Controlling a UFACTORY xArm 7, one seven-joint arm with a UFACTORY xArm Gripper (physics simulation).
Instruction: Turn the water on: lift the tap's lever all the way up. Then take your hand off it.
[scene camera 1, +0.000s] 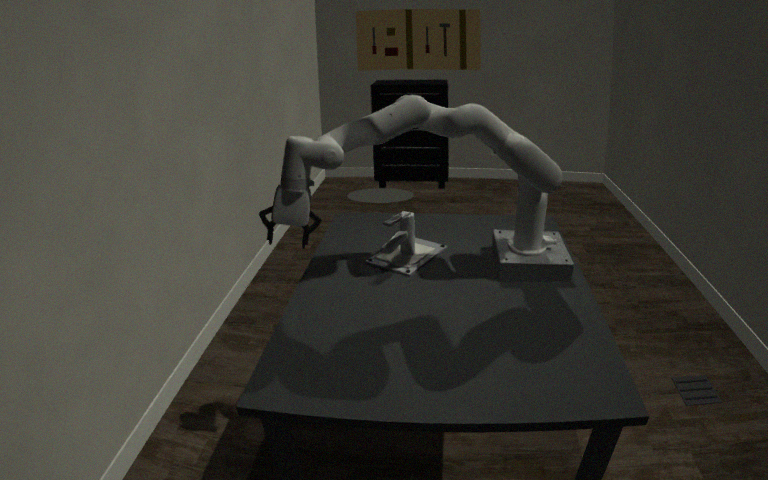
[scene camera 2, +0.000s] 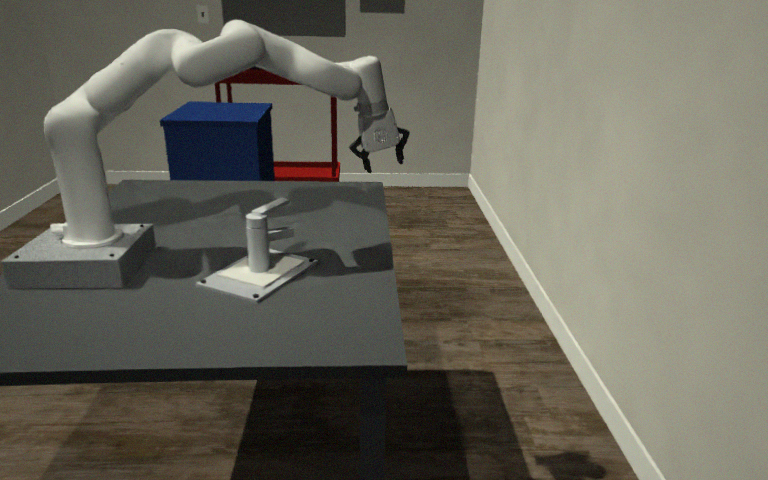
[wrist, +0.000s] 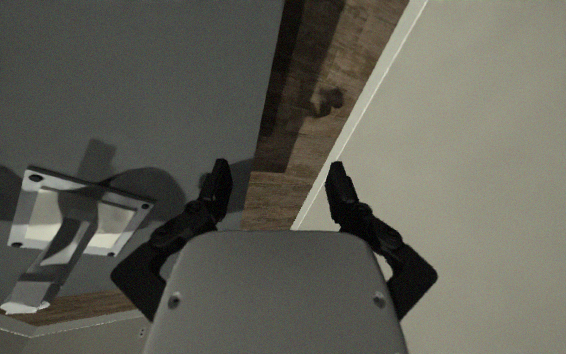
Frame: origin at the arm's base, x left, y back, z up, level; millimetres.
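Seen in the pictures: gripper, between the fingertips: (scene camera 1: 286, 244) (scene camera 2: 384, 167) (wrist: 279, 171); arm's base, origin of its link: (scene camera 1: 527, 247) (scene camera 2: 93, 239).
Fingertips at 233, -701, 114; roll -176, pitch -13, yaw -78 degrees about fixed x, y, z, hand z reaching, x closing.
Offsets run from my fingertips to a thing's top centre, as dx, dy, dz. Level surfaces: height alone.
The white tap (scene camera 1: 407, 237) (scene camera 2: 258, 243) (wrist: 35, 292) stands upright on its square base plate (scene camera 1: 408, 270) (scene camera 2: 256, 296) (wrist: 16, 235) on the table. Its flat lever {-255, +284, -22} (scene camera 1: 396, 218) (scene camera 2: 274, 206) sticks out from the top, above the spout {-243, +277, -79} (scene camera 1: 389, 245) (scene camera 2: 280, 232). In scene camera 2 the lever slants up towards its free end; its exact tilt is hard to tell. In the wrist view, lever and spout are hard to tell apart. My gripper (scene camera 1: 287, 245) (scene camera 2: 384, 166) (wrist: 279, 171) is wide open and empty, pointing down, higher than the tap, well apart from it, on the wall side.
The grey table {dz -178} (scene camera 1: 441, 362) (scene camera 2: 169, 333) (wrist: 150, 65) ends near my gripper, with the floor and a wall (scene camera 1: 141, 169) (scene camera 2: 623, 169) (wrist: 475, 150) beyond. My arm arches high over the table from its base block. A blue cabinet (scene camera 2: 212, 147) and a red cart (scene camera 2: 334, 135) stand behind the table.
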